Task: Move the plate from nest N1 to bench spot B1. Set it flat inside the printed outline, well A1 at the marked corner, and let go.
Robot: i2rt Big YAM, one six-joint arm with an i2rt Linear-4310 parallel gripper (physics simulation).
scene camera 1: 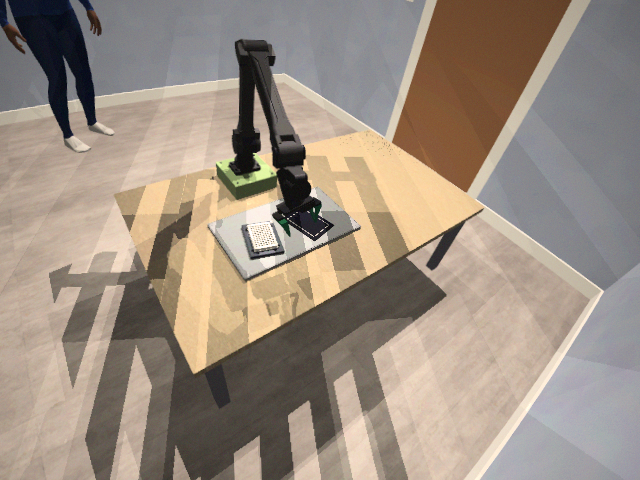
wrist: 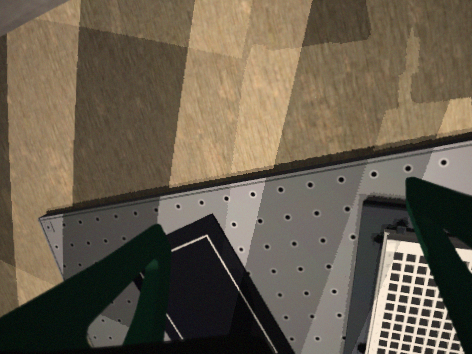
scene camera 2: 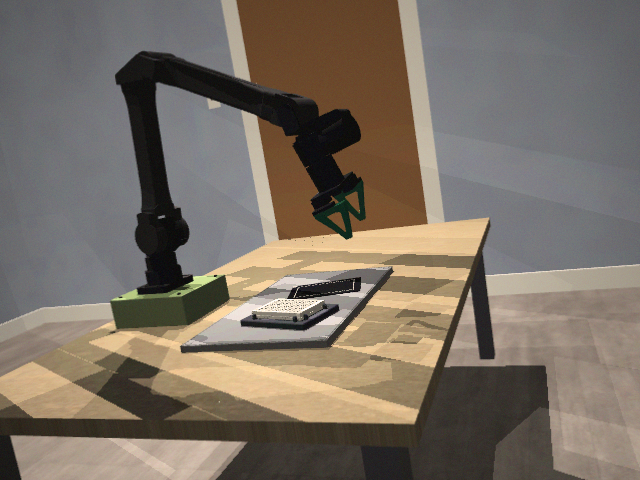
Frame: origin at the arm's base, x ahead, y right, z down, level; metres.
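Seen in the pictures: gripper, fingertip midpoint: (scene camera 1: 302, 228) (wrist: 280, 215) (scene camera 2: 356, 228); arm's base at its link origin: (scene camera 1: 244, 167) (scene camera 2: 166, 287).
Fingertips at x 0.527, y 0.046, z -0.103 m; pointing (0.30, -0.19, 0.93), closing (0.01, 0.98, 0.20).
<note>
Pixels of each thing's top centre, then the offset from my fingertips to it. "pt": a spot on its surface instead. Level surfaces: height alone.
- cream plate at its top centre: (wrist: 431, 319) (scene camera 2: 287, 305) (scene camera 1: 262, 234) dy +0.062, dx -0.148, dz +0.132 m
- dark nest at its top centre: (wrist: 430, 315) (scene camera 2: 288, 307) (scene camera 1: 262, 235) dy +0.062, dx -0.148, dz +0.136 m
- black pad at a spot on its surface: (wrist: 200, 280) (scene camera 2: 336, 288) (scene camera 1: 311, 227) pt dy -0.139, dx -0.121, dz +0.156 m
- thin white printed outline at a spot on its surface: (wrist: 235, 283) pt dy -0.103, dx -0.125, dz +0.156 m
- grey perforated board at its top centre: (wrist: 288, 328) (scene camera 2: 301, 299) (scene camera 1: 287, 224) dy -0.061, dx -0.177, dz +0.157 m
- wooden table at its surface level: dz +0.171 m
The cream plate (scene camera 1: 262, 236) (scene camera 2: 289, 307) (wrist: 420, 295), with a grid of wells, lies flat in the dark nest (scene camera 1: 266, 254) (scene camera 2: 276, 324) (wrist: 358, 280). Beside it is bench spot B1, a black pad (scene camera 1: 308, 225) (scene camera 2: 330, 288) (wrist: 200, 280) with a thin white printed outline (wrist: 235, 283). The pad is turned at an angle to the nest. My gripper (scene camera 1: 302, 228) (scene camera 2: 356, 228) (wrist: 280, 215) is open and empty, tilted, high above the board. In the wrist view one green finger overlaps the pad and the other overlaps the plate. I cannot make out well A1 or the marked corner.
The grey perforated board (scene camera 1: 227, 232) (scene camera 2: 217, 338) (wrist: 300, 245) carries nest and pad on the wooden table (scene camera 1: 413, 191) (scene camera 2: 310, 392) (wrist: 215, 120). The arm stands on a green base block (scene camera 1: 250, 183) (scene camera 2: 155, 310) behind the board. A person (scene camera 1: 56, 62) stands beyond the table.
</note>
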